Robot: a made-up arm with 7 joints.
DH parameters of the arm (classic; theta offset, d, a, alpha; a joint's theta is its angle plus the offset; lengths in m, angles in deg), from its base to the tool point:
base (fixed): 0 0.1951 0 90
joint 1: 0 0.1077 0.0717 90
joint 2: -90 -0.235 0.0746 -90
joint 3: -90 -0.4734 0.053 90
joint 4: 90 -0.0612 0.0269 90
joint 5: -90 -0.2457 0.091 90
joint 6: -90 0.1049 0.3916 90
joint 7: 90 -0.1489 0.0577 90
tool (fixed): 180 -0.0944 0 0
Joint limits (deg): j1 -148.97..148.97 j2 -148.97..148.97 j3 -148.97..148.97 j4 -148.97..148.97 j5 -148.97..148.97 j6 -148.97..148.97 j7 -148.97..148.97
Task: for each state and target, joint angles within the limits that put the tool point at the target. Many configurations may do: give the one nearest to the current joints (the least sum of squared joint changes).
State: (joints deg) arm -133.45 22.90 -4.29 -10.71 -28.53 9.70 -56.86
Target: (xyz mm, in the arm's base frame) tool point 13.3 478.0 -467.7
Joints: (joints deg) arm -148.97 43.30 -25.41 -45.53 -9.48 10.95 -55.81
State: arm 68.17 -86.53 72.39 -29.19 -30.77 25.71 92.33
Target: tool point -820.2 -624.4 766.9
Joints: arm 92.61 -124.40 63.03 5.46 -35.76 27.64 124.85
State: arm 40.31 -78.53 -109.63 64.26 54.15 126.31 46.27
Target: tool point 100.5 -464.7 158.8
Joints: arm 39.01 -90.85 -117.71 54.39 49.20 113.17 44.29
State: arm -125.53 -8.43 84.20 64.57 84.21 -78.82 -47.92
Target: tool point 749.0 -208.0 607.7
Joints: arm -131.18 -32.74 73.93 69.98 67.44 -116.60 -41.40
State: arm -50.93 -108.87 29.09 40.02 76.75 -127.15 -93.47
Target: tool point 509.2 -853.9 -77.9
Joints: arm -42.20 -137.82 27.60 29.94 65.78 -124.94 -93.48
